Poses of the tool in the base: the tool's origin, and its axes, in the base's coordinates. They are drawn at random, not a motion.
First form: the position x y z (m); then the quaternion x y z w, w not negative.
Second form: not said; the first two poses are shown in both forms.
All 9 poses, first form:
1: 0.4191 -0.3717 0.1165 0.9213 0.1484 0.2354 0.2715
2: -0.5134 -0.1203 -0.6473 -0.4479 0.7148 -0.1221 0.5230
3: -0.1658 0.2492 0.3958 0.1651 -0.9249 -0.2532 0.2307
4: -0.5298 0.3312 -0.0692 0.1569 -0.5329 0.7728 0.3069
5: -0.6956 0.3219 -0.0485 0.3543 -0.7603 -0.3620 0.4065
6: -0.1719 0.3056 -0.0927 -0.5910 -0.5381 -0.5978 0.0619
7: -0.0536 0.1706 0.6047 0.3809 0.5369 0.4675 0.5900
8: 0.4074 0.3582 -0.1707 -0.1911 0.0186 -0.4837 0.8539
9: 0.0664 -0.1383 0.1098 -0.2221 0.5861 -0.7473 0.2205
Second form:
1: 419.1 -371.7 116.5 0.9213 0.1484 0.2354 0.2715
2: -513.4 -120.3 -647.3 -0.4479 0.7148 -0.1221 0.5230
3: -165.8 249.2 395.8 0.1651 -0.9249 -0.2532 0.2307
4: -529.8 331.2 -69.2 0.1569 -0.5329 0.7728 0.3069
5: -695.6 321.9 -48.5 0.3543 -0.7603 -0.3620 0.4065
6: -171.9 305.6 -92.7 -0.5910 -0.5381 -0.5978 0.0619
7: -53.6 170.6 604.7 0.3809 0.5369 0.4675 0.5900
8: 407.4 358.2 -170.7 -0.1911 0.0186 -0.4837 0.8539
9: 66.4 -138.3 109.8 -0.2221 0.5861 -0.7473 0.2205
